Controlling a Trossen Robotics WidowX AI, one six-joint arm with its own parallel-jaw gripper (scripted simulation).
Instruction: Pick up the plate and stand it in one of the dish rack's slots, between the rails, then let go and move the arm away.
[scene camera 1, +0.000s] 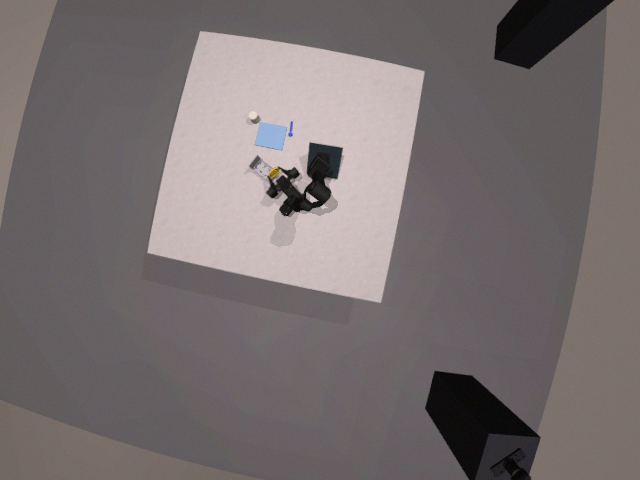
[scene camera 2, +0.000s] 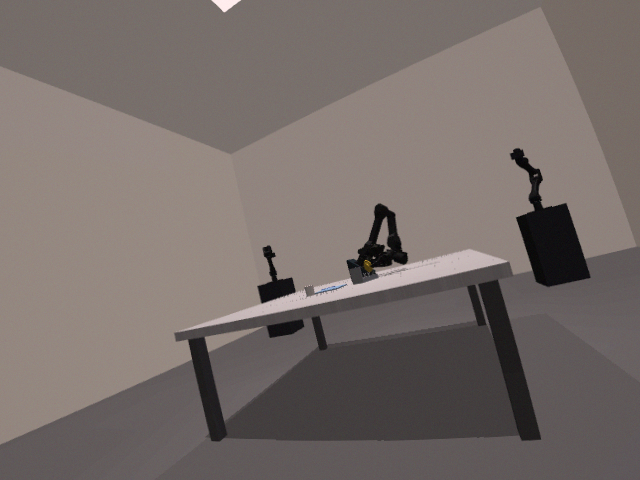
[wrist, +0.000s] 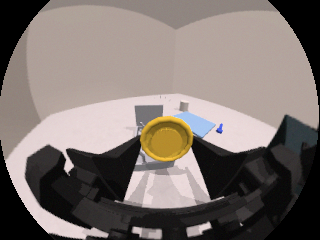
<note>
The gripper (wrist: 166, 138) carries a yellow plate (wrist: 166, 138). Also in view: a dish rack (wrist: 144, 113).
</note>
